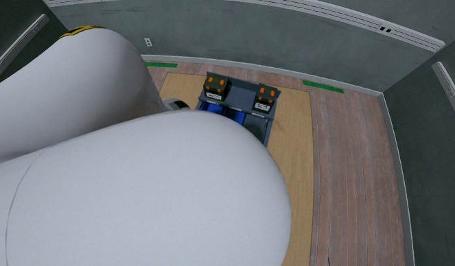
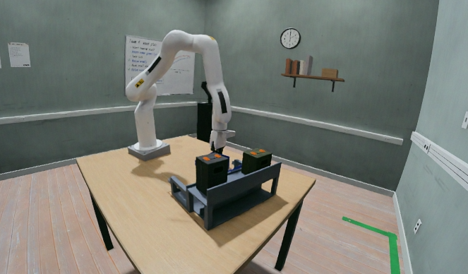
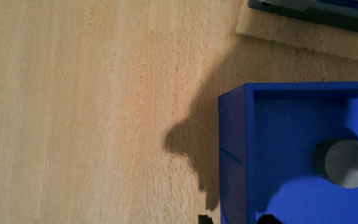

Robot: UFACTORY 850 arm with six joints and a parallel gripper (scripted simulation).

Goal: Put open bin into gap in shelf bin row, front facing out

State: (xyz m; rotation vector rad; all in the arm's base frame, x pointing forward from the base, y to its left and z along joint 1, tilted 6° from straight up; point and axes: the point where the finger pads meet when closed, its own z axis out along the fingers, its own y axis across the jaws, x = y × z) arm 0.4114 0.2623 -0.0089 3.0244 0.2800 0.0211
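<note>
My hand is 10 mm short of the blue bin, 50 mm to the left of it and 20 mm above it. The rest, counted from my hand: shelf: 260 mm ahead, 190 mm to the right, 10 mm above; then grey cylinder part: 50 mm ahead, 70 mm to the right, 50 mm below.
</note>
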